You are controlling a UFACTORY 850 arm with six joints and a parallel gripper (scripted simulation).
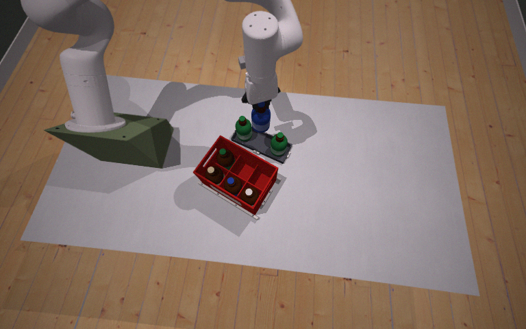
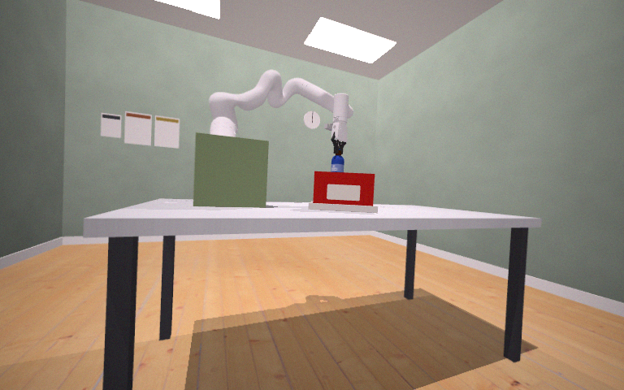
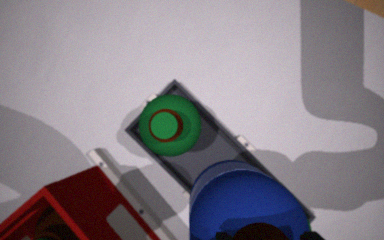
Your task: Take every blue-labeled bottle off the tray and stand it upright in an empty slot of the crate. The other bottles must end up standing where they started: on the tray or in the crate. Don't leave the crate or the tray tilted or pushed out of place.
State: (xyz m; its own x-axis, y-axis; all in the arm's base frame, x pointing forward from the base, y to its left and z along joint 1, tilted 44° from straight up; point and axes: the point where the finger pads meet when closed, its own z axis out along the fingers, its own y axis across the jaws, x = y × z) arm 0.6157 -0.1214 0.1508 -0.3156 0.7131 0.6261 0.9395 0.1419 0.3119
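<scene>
Now: the blue-labeled bottle 7 cm below my hand. The rest, counted from my hand: red crate (10 cm behind, 19 cm to the right, 24 cm below); then green bottle (8 cm behind, 4 cm to the left, 24 cm below); then dark tray (31 cm below).
</scene>
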